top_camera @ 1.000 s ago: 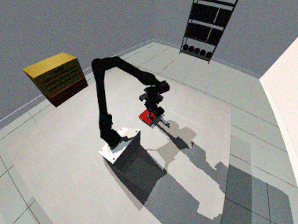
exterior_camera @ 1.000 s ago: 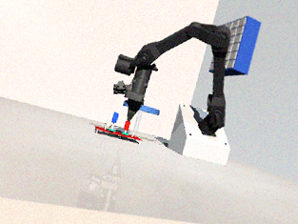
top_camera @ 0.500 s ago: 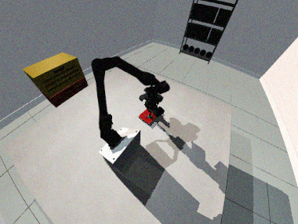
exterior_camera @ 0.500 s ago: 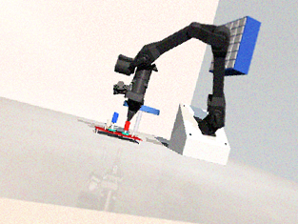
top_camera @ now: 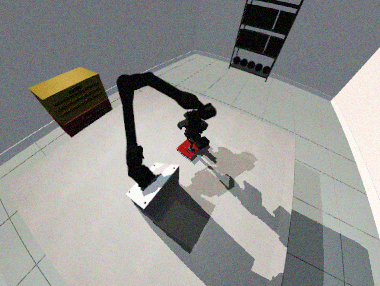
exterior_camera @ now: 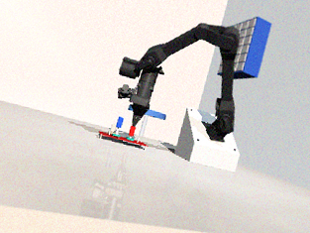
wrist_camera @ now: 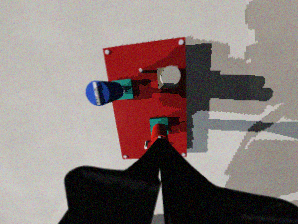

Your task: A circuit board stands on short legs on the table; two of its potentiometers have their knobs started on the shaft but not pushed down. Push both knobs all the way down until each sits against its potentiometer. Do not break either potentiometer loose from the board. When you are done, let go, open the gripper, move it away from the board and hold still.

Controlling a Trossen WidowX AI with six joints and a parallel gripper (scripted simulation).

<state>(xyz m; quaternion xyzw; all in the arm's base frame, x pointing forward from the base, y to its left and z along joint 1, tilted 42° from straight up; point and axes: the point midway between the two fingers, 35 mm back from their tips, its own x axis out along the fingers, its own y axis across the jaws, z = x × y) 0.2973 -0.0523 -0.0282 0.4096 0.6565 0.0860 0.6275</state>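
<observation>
Now: the red knob 10 mm below my gripper tip. Also, from my gripper tip: blue knob 60 mm ahead, 30 mm to the left, 10 mm above.
</observation>
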